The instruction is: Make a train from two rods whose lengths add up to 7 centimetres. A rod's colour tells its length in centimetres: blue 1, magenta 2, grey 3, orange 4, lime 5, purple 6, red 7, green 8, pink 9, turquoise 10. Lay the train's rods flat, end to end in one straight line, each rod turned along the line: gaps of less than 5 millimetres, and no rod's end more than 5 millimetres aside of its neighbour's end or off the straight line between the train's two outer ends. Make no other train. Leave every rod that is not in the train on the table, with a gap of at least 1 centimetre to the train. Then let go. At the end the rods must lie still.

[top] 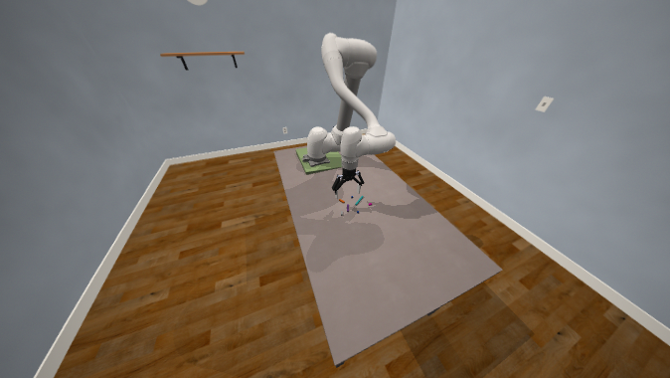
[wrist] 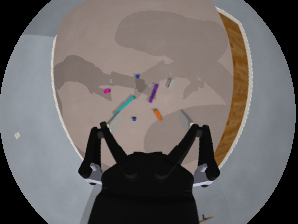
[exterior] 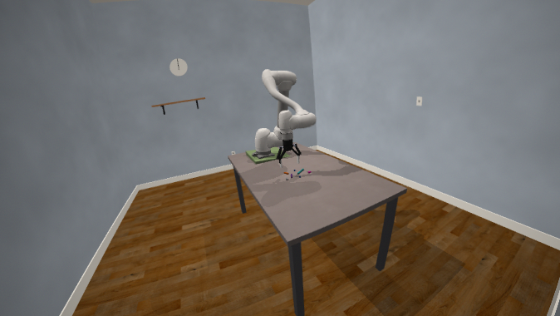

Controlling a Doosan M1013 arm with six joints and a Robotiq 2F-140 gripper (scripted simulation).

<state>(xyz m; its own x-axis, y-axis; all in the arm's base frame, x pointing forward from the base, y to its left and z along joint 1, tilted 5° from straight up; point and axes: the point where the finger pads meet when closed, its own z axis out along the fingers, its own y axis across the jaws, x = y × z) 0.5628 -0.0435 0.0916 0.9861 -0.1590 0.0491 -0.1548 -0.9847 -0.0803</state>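
My gripper is now 6 cm short of the grey rod, 7 cm to the left of it and 8 cm above it. Also, from my hand: orange rod (3 cm behind, 2 cm to the right, 8 cm below); purple rod (4 cm ahead, 2 cm to the right, 8 cm below); blue rod (3 cm behind, 6 cm to the left, 8 cm below).
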